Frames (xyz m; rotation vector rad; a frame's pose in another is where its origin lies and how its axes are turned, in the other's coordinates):
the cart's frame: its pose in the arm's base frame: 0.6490 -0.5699 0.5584 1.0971 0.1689 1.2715
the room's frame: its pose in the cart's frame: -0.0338 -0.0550 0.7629 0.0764 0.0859 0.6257
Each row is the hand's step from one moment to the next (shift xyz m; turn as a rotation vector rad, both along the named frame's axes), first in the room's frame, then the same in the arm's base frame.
Working: the room's frame: its pose in the arm's base frame: 1.1672 -1.0201 0.8975 1.2078 -0.0726 1.8826

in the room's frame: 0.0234 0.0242 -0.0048 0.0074 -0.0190 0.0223
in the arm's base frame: -0.0235 0.0021 0.0245 0.0278 0.0060 0.0102
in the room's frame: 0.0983 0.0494 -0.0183 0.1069 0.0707 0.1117
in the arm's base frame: -0.0615 0.0403 0.0839 0.0148 -0.0283 0.1670
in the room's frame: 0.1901 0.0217 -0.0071 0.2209 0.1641 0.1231
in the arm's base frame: -0.0480 0.1102 0.1491 -0.0583 -0.0191 0.2952
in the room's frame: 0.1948 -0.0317 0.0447 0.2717 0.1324 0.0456
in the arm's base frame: 0.0249 0.1219 0.1596 -0.0989 0.0688 0.2809
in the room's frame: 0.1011 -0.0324 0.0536 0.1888 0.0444 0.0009
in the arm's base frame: 0.0455 0.0588 0.0928 -0.0578 0.0916 0.1609
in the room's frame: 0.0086 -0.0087 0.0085 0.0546 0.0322 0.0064
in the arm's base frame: 0.0108 0.0068 0.0077 -0.0257 0.0117 0.0571
